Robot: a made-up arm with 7 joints. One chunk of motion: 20 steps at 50 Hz.
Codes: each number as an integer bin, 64 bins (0 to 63) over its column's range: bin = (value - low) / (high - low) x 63, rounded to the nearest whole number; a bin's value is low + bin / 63 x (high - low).
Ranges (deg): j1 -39..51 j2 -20..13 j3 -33..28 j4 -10..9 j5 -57..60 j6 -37..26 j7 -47..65
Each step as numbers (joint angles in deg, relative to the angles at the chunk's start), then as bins.
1 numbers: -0.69 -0.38 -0.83 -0.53 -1.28 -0.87 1.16
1 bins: 27 37 33 31 30 36 27
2 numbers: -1.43 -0.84 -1.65 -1.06 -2.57 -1.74 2.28
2 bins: 26 37 32 30 29 35 28
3 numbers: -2.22 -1.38 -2.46 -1.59 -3.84 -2.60 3.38
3 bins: 26 36 32 28 29 34 28
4 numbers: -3.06 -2.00 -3.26 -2.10 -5.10 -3.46 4.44
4 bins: 25 34 31 26 28 34 29
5 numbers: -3.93 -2.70 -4.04 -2.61 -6.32 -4.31 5.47
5 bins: 25 33 30 25 27 33 30
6 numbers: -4.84 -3.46 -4.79 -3.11 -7.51 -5.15 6.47
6 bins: 24 32 29 23 27 32 30
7 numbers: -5.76 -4.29 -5.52 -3.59 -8.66 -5.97 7.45
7 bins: 23 30 28 21 26 31 31
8 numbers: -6.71 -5.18 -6.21 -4.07 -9.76 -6.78 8.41
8 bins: 23 28 28 20 25 30 31
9 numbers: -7.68 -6.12 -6.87 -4.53 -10.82 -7.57 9.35
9 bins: 22 26 27 18 25 29 32
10 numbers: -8.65 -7.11 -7.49 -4.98 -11.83 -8.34 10.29
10 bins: 21 25 26 17 24 29 32
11 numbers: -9.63 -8.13 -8.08 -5.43 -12.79 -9.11 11.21
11 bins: 21 23 26 15 24 28 33
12 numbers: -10.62 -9.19 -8.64 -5.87 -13.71 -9.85 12.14
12 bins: 20 21 25 14 23 27 33
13 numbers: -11.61 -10.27 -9.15 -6.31 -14.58 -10.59 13.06
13 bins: 19 19 25 12 23 26 34
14 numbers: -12.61 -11.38 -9.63 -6.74 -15.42 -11.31 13.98
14 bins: 18 16 24 11 22 26 34
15 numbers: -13.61 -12.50 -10.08 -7.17 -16.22 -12.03 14.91
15 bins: 18 14 24 9 22 25 35
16 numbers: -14.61 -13.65 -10.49 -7.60 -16.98 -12.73 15.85
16 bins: 17 12 23 8 22 24 35
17 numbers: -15.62 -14.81 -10.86 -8.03 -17.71 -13.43 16.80
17 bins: 16 10 23 7 21 24 36
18 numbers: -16.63 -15.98 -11.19 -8.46 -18.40 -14.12 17.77
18 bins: 16 8 23 5 21 23 36
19 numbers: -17.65 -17.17 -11.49 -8.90 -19.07 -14.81 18.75
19 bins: 15 5 22 4 20 22 37
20 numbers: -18.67 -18.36 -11.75 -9.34 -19.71 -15.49 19.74
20 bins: 14 3 22 2 20 22 38
